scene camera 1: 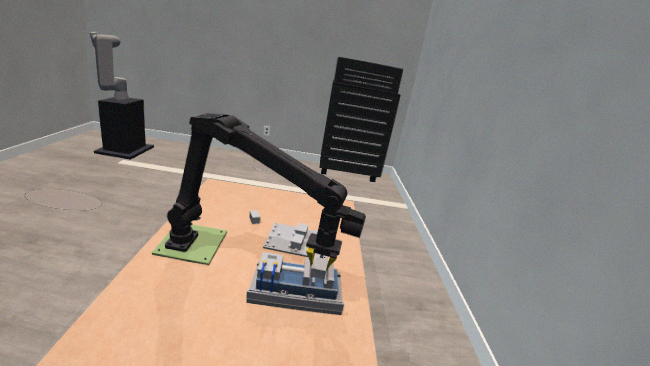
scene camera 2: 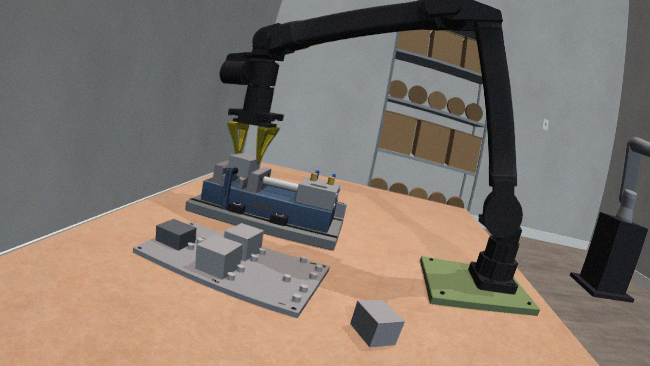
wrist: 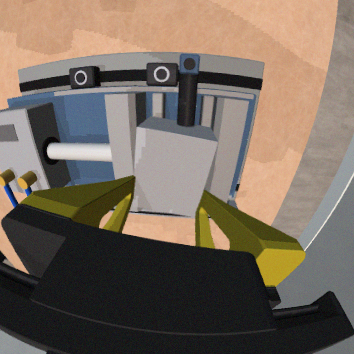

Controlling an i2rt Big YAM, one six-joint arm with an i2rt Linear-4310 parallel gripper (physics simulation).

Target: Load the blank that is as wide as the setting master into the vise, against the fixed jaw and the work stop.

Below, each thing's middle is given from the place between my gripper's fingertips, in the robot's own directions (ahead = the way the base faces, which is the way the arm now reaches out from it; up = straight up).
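With the vise screw rod (wrist: 93,151) as the reference, my hand is 3 cm above it, 7 cm past it and 1 cm to the right of it. The black work stop rod (wrist: 187,83) is 2 cm below my hand, 1 cm ahead of it and 6 cm to the left of it. Counting from my hand again, I find the setting master (scene camera 2: 173,233) 9 cm below, 1 cm ahead and 29 cm to the left, while the tray plate (scene camera 2: 261,284) is 11 cm below my hand, 9 cm behind it and 29 cm to the left of it.
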